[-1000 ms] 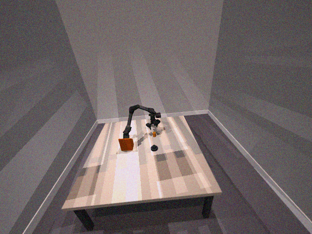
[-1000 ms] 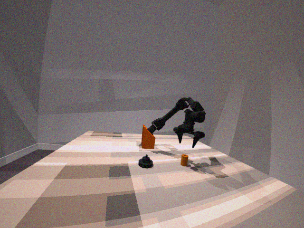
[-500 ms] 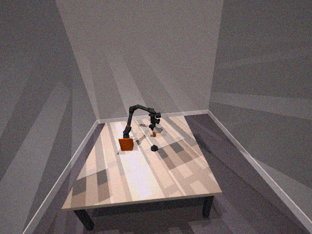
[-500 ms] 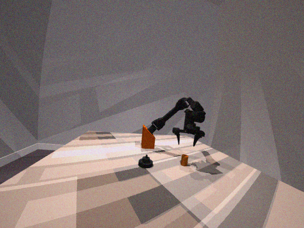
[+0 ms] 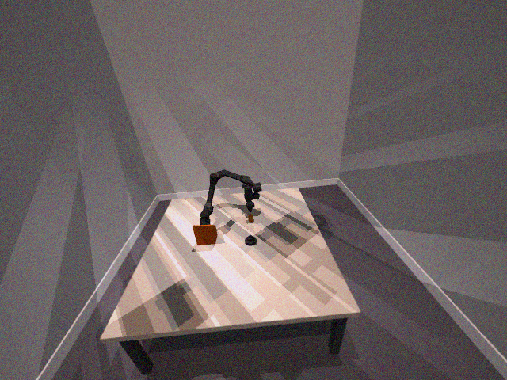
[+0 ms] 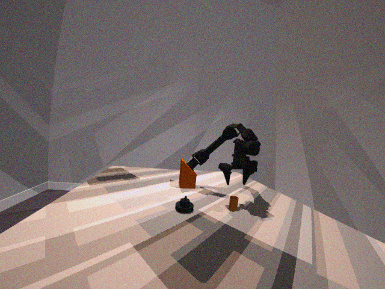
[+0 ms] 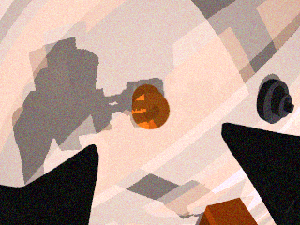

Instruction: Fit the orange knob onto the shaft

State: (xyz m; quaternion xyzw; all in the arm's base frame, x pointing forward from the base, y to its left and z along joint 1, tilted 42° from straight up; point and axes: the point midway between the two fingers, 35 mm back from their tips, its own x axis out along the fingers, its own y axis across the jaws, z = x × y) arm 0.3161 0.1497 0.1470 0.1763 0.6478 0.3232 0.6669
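Now: the orange knob 90 mm below my gripper tip. From my gripper tip the other things lie so: pedestal: 240 mm to the right, 90 mm below, 20 mm ahead.
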